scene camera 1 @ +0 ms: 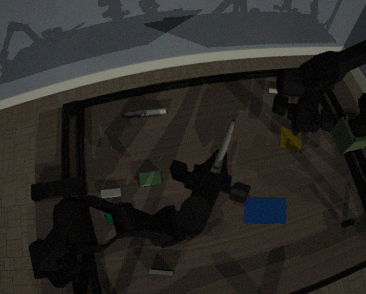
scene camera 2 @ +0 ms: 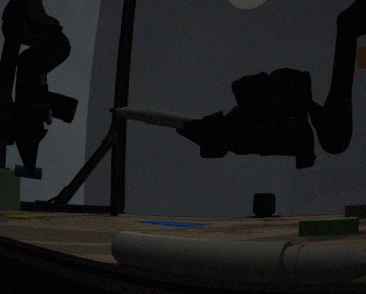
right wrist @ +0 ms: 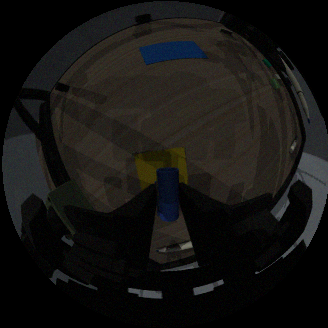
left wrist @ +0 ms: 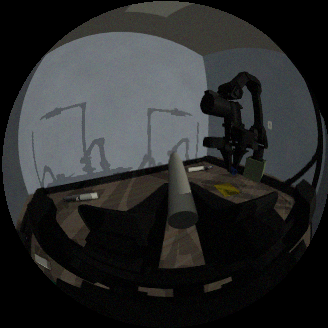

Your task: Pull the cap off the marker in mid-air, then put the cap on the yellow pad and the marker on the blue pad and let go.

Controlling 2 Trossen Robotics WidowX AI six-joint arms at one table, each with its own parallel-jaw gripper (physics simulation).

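Pixels of known places: left gripper, between the fingertips: (scene camera 1: 222,151) (scene camera 2: 180,127) (left wrist: 177,186); right gripper, between the fingertips: (scene camera 1: 295,130) (scene camera 2: 30,175) (right wrist: 166,187) (left wrist: 231,171); left arm's base, origin of its link: (scene camera 1: 55,263); right arm's base, origin of its link: (scene camera 1: 357,127) (right wrist: 57,220) (left wrist: 256,158).
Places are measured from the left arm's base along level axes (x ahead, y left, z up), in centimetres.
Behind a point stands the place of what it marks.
My left gripper (scene camera 1: 217,167) (scene camera 2: 186,124) @(x 51.1, y -13.5, z 7.4 cm) (left wrist: 177,186) @(x 51.1, y -13.5, z 7.4 cm) is shut on the pale grey marker (scene camera 1: 226,142) @(x 52.9, y -13.1, z 9.0 cm) (scene camera 2: 152,117) @(x 54.5, y -11.4, z 8.0 cm) (left wrist: 179,187) @(x 48.7, y -14.2, z 8.8 cm), holding it in the air with its bare tip pointing away. The marker also shows at the right edge of the right wrist view (right wrist: 298,91). My right gripper (scene camera 2: 30,171) @(x 74.3, y -25.2, z 1.4 cm) (right wrist: 166,187) @(x 74.3, y -25.2, z 1.4 cm) is shut on the blue cap (scene camera 1: 295,132) @(x 72.6, y -25.6, z 2.8 cm) (scene camera 2: 35,173) @(x 73.3, y -24.5, z 1.8 cm) (right wrist: 168,187) @(x 73.7, y -25.3, z 2.9 cm) (left wrist: 233,171) @(x 74.0, y -26.0, z 1.6 cm), a little above the yellow pad (scene camera 1: 291,141) @(x 74.7, y -26.1, z -5.3 cm) (scene camera 2: 25,216) @(x 75.4, y -25.4, z -5.3 cm) (left wrist: 227,190) @(x 74.1, y -25.6, z -5.3 cm) (right wrist: 145,167) @(x 75.2, y -28.3, z -5.3 cm). The blue pad (scene camera 1: 265,210) @(x 50.7, y -31.7, z -5.3 cm) (scene camera 2: 172,223) @(x 50.7, y -30.4, z -5.3 cm) (right wrist: 173,52) @(x 52.3, y -31.3, z -5.3 cm) lies flat on the table.
Another marker (scene camera 1: 145,113) @(x 51.2, y 14.6, z -3.8 cm) (left wrist: 82,197) @(x 52.0, y 13.6, z -4.2 cm) lies at the upper left in scene camera 1. A green block (scene camera 1: 150,178) @(x 37.0, y -1.3, z -3.9 cm) (scene camera 2: 328,226) @(x 38.1, y 0.4, z -4.5 cm) and a white block (scene camera 1: 111,193) @(x 26.2, y 3.9, z -4.2 cm) lie near the left arm. A green box (scene camera 1: 345,136) @(x 85.8, y -41.0, z 1.0 cm) (left wrist: 254,170) @(x 86.0, y -40.8, z -1.0 cm) stands beside the right arm. Dark rails frame the table.
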